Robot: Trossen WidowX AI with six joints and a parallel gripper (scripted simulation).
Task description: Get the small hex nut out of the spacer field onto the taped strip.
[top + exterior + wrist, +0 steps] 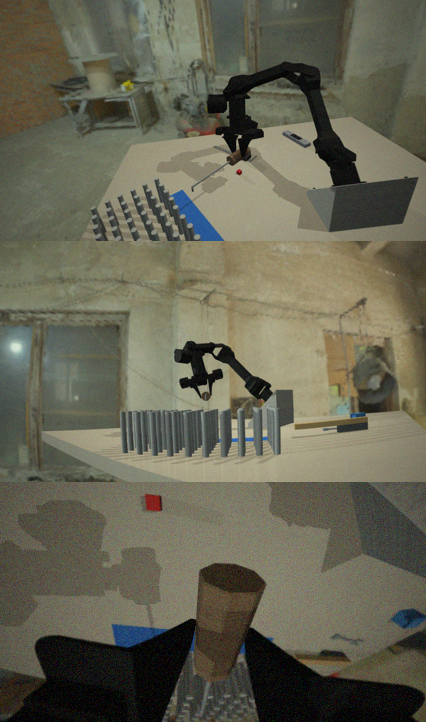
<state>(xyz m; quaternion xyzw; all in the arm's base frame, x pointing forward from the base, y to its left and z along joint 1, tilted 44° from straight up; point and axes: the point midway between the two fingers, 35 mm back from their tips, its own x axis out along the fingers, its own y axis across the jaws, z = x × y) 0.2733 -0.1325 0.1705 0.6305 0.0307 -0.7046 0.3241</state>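
The small red cube lies 150 mm below my gripper tip, 90 mm to the right of it and 20 mm behind it. From my gripper tip the other things lie so: grey flat block: 370 mm behind, 260 mm to the right, 140 mm below; blue taped strip: 180 mm ahead, 150 mm below, 130 mm to the left.
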